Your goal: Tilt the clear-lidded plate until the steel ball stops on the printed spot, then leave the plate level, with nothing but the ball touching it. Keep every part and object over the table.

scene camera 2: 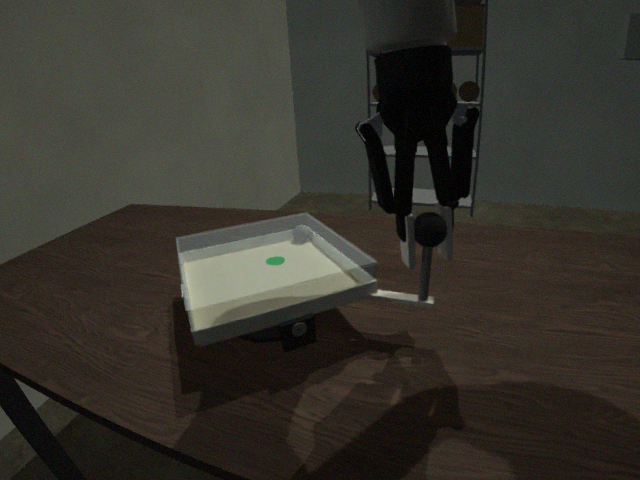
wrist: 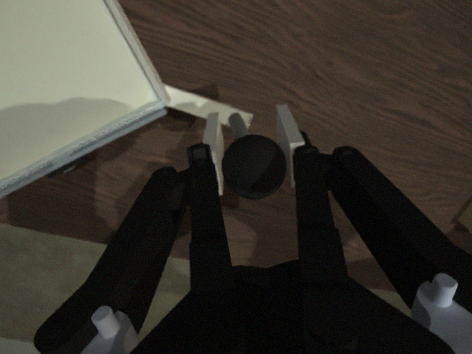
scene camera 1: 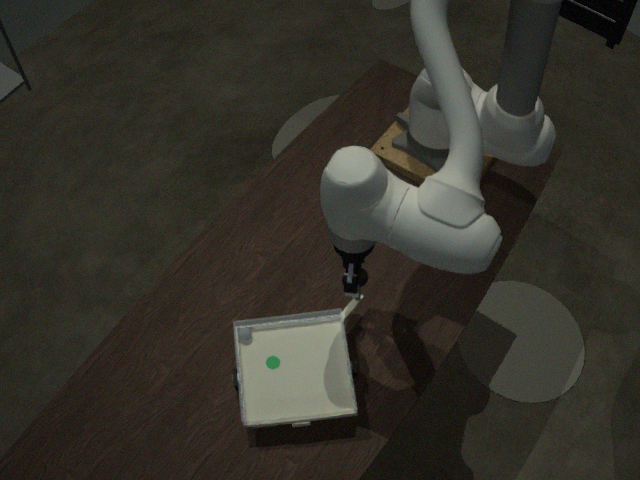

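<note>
The clear-lidded plate [scene camera 1: 294, 392] [scene camera 2: 227, 281] [wrist: 55, 55] stands on a dark pivot mount and looks slightly tilted; how much is hard to tell. The steel ball [scene camera 1: 245, 335] [scene camera 2: 301, 234] is in a corner under the lid, against the walls. It is off the green printed spot [scene camera 1: 272, 362] [scene camera 2: 275, 260], which is uncovered. A pale bar [scene camera 1: 352, 307] [scene camera 2: 400, 296] [wrist: 200, 105] runs out from another corner and bears an upright stem with a black ball knob [scene camera 2: 430, 229] [wrist: 254, 166]. My gripper [scene camera 1: 353, 293] [scene camera 2: 428, 238] [wrist: 249, 126] is shut on this knob, beside the plate.
The brown wooden table [scene camera 1: 217, 279] [scene camera 2: 542, 320] lies under the plate. Its edge is near the plate's right side in scene camera 1. The arm's base stands on a wooden board [scene camera 1: 392, 157] at the far end. A shelf rack [scene camera 2: 481, 129] stands beyond the table.
</note>
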